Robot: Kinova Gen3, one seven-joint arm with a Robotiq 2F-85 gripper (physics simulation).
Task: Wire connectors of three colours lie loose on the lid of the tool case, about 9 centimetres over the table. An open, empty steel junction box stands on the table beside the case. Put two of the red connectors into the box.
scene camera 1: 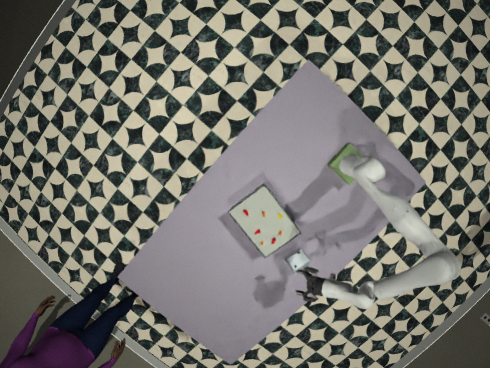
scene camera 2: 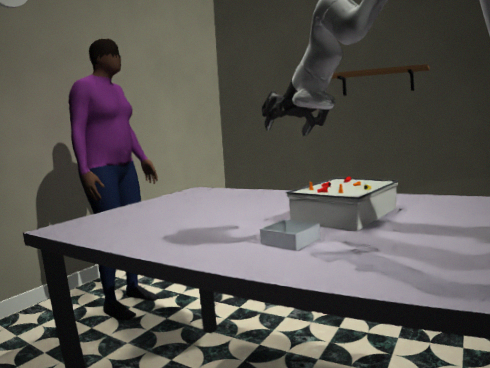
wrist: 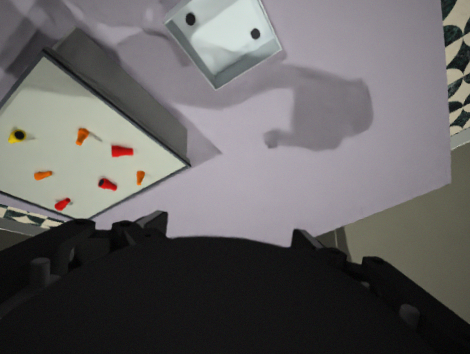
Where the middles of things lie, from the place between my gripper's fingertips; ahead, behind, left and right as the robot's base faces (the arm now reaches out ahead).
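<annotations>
Steel junction box [scene camera 2: 293,235]: my hand 20 mm past it, 40 mm to the right of it, 240 mm above it. Tool case [scene camera 2: 355,208], from my hand: 220 mm below, 250 mm to the right, 70 mm behind.
</annotations>
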